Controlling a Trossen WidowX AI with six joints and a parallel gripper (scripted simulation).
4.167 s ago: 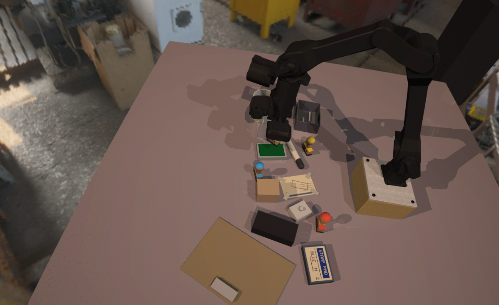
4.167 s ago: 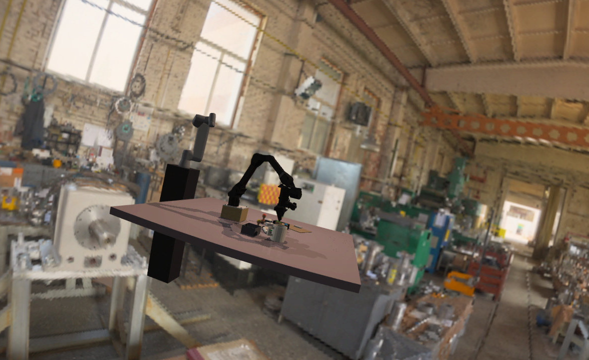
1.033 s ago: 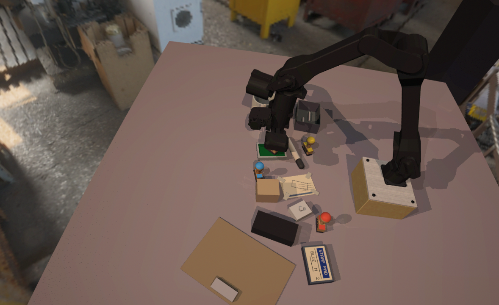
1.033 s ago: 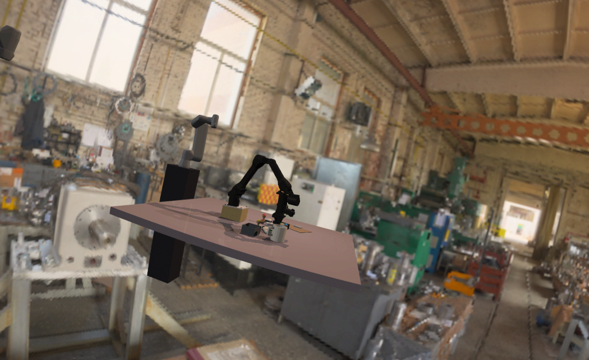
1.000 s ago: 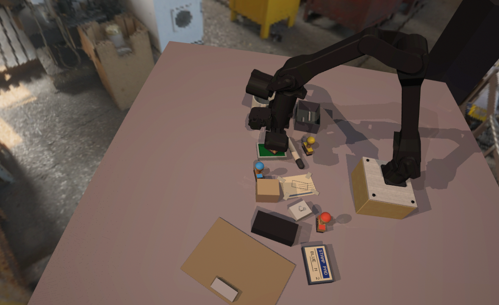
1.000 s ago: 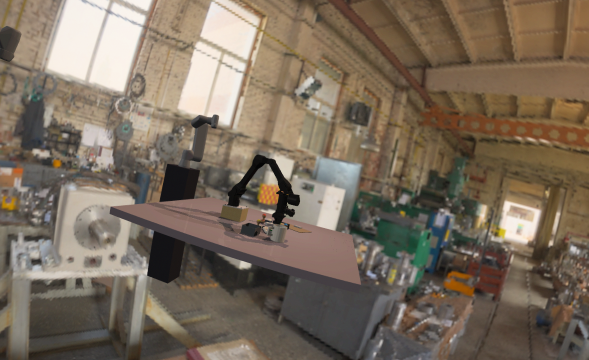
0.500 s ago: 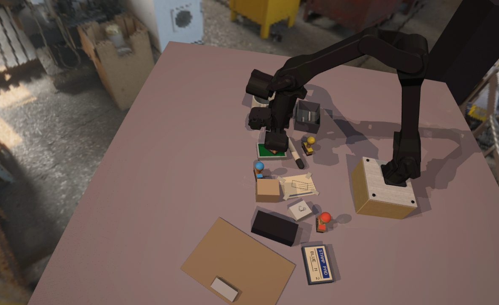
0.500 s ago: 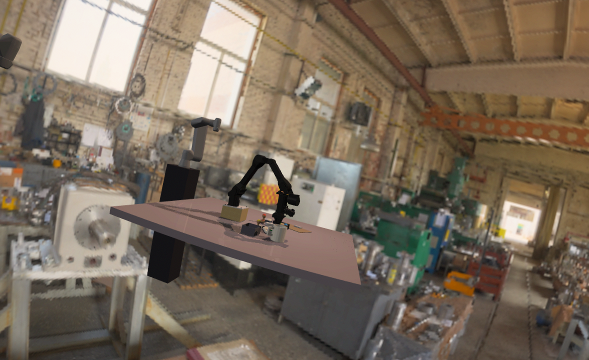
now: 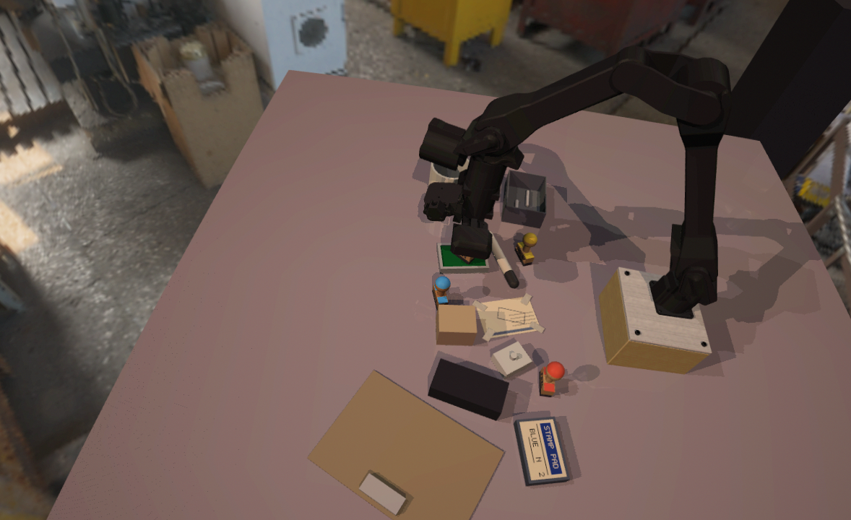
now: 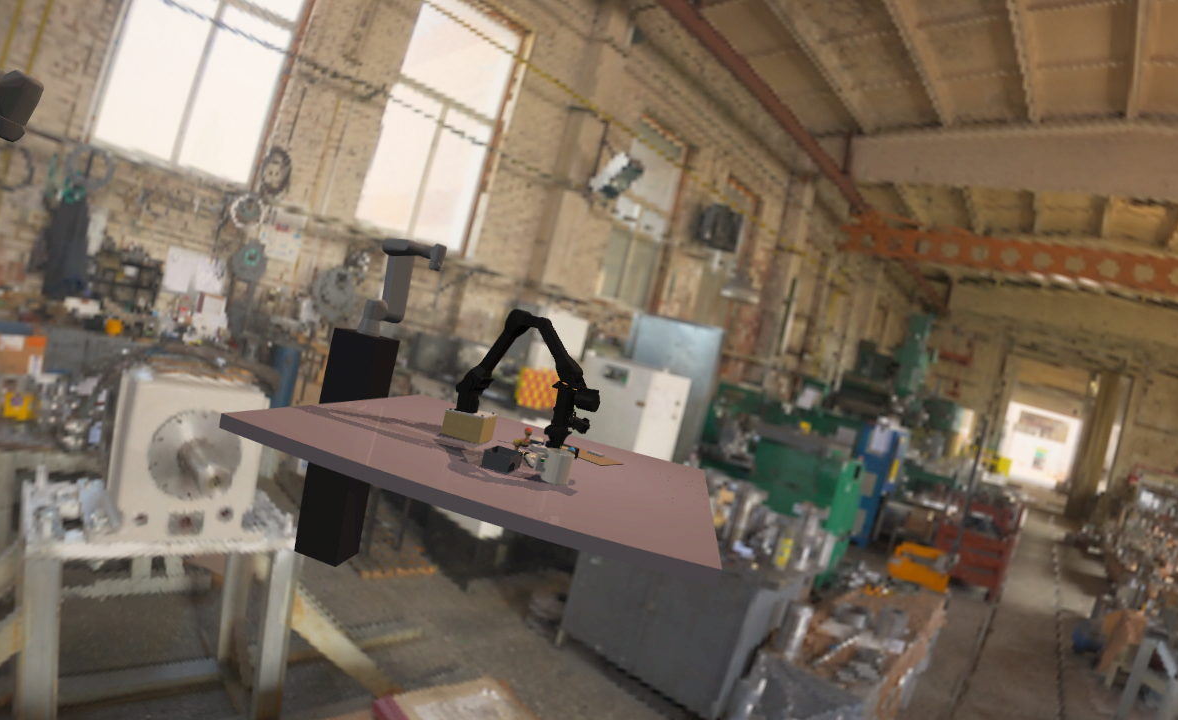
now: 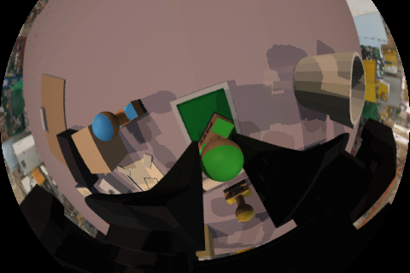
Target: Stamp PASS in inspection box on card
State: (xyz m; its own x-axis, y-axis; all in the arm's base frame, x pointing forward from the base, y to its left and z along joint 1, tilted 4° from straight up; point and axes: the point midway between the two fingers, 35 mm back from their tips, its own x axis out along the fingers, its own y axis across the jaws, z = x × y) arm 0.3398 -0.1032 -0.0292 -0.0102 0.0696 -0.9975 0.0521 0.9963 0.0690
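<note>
My gripper tip is now 1 cm above the green-knobbed PASS stamp. From my gripper tip the other things lie so: green ink pad 4 cm below; blue-knobbed stamp 9 cm to the left, 3 cm below, 3 cm ahead; marker 8 cm behind, 4 cm below, 1 cm to the left.
</note>
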